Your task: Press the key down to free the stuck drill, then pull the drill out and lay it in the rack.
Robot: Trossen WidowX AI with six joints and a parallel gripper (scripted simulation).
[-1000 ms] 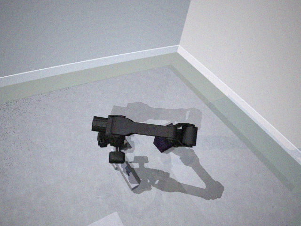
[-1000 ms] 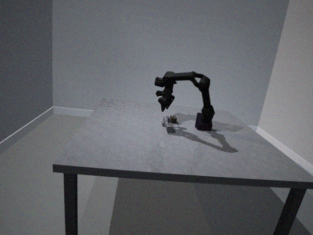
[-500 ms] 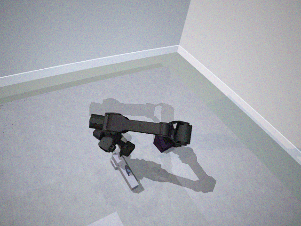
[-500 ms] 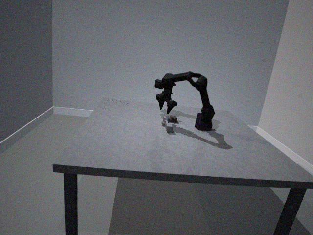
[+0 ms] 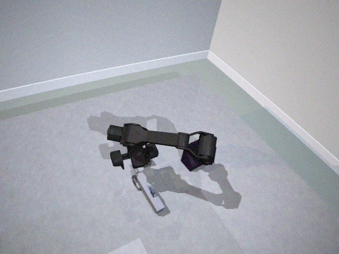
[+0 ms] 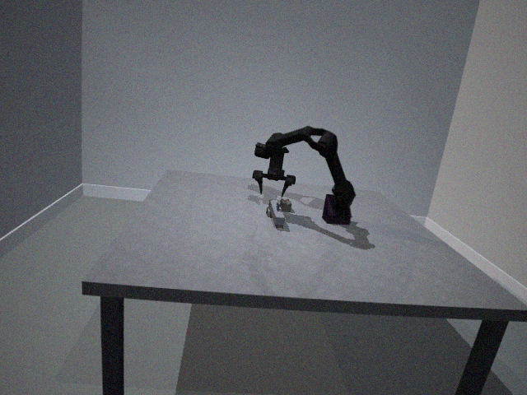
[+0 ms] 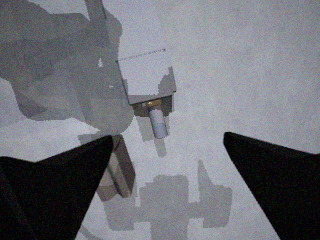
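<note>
My gripper tip is now 6 cm to the right of the drill and 3 cm above it. Also, from my gripper tip: rack (9 cm behind, 5 cm below, 4 cm to the right); key (14 cm to the left, 2 cm below); grey fixture (12 cm to the left, 4 cm below).
</note>
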